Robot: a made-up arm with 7 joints.
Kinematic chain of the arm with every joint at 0, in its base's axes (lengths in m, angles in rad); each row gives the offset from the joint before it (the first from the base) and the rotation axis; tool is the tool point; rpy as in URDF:
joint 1: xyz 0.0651 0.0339 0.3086 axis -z
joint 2: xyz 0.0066 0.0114 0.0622 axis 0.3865 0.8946 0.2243
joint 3: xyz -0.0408 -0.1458 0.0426 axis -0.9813 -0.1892 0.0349
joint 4: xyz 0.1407 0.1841 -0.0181 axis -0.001 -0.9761 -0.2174
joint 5: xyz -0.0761 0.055 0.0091 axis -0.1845 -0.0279 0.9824
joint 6: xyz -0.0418 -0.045 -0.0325 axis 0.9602 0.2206 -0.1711
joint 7: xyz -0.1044 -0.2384 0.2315 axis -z
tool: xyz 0.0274 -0.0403 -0.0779 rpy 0 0 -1.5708
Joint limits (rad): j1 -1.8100..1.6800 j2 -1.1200..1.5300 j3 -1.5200..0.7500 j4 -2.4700..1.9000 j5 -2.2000..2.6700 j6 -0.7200..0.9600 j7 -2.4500..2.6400
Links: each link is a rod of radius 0.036 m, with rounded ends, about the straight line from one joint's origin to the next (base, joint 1, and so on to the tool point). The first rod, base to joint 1, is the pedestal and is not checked.
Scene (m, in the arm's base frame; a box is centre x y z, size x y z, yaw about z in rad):
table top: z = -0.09
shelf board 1: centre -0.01 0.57 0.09 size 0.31 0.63 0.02 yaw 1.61
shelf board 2: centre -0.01 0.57 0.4 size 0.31 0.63 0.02 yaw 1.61
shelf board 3: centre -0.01 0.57 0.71 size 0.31 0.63 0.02 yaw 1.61
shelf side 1: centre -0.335 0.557 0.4 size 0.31 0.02 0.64 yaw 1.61
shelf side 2: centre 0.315 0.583 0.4 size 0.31 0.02 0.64 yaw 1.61
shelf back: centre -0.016 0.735 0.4 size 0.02 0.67 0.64 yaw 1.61
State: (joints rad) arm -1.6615 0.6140 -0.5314 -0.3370 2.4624 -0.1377 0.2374
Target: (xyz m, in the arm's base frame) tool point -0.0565 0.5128 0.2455
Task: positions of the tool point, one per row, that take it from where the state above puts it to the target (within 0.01 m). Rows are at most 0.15 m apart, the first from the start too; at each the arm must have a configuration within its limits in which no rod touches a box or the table.
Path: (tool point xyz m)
1: -0.1199 0.4559 0.5175
2: -0.1168 0.4043 0.5170
3: -0.1149 0.3336 0.5274
4: -0.1110 0.2429 0.5377
5: -0.0992 0.2989 0.4674
6: -0.0808 0.3254 0.3632
7: -0.0484 0.3052 0.2455
8: -0.0677 0.3473 0.2060
9: -0.0795 0.3929 0.1884
10: -0.0798 0.4479 0.2008
11: -0.0565 0.5128 0.2455

